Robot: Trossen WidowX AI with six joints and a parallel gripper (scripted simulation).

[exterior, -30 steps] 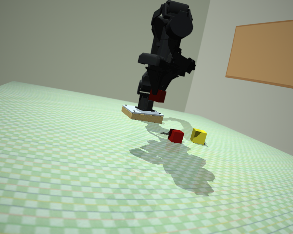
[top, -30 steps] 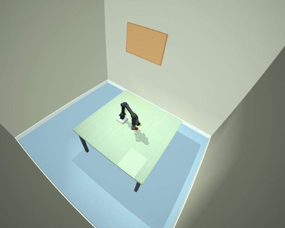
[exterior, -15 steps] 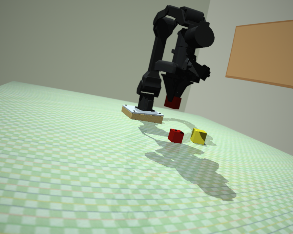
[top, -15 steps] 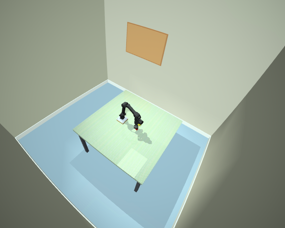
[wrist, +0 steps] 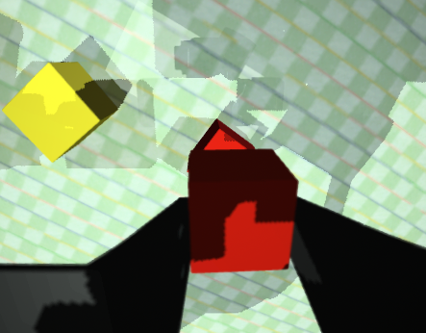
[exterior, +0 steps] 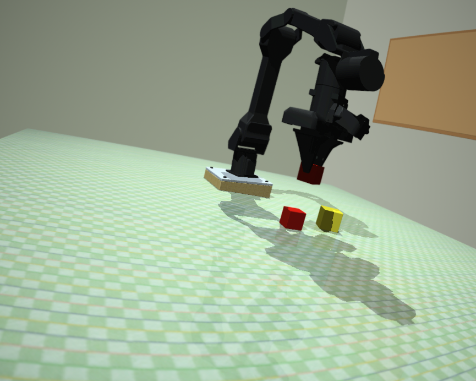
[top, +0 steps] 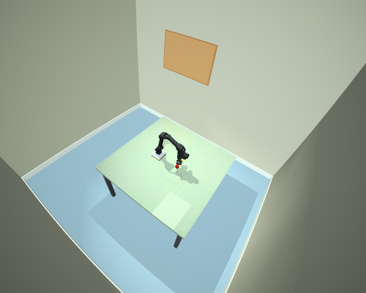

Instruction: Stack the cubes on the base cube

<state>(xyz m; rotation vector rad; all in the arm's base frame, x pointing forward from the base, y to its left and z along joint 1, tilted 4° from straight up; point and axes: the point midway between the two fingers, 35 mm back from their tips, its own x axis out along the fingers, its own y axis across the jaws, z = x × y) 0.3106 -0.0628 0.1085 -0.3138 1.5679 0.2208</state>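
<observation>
Now: gripper tip 10 mm past the yellow cube, 100 mm to the right of it and 90 mm above it.
</observation>
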